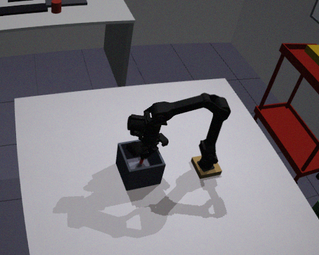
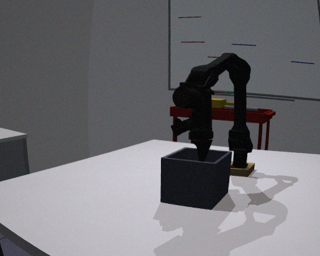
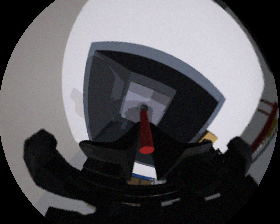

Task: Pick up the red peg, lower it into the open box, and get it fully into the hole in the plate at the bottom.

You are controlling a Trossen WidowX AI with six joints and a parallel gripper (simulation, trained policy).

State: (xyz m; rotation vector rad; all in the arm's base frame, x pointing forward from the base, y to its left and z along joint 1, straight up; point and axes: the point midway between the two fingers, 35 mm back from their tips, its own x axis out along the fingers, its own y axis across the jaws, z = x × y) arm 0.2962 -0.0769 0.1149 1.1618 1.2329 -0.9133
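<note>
Right now the light plate is 6 cm below my gripper tip, 1 cm to the right of it and 1 cm ahead of it. The rest, counted from my gripper tip: red peg (1 cm above).
</note>
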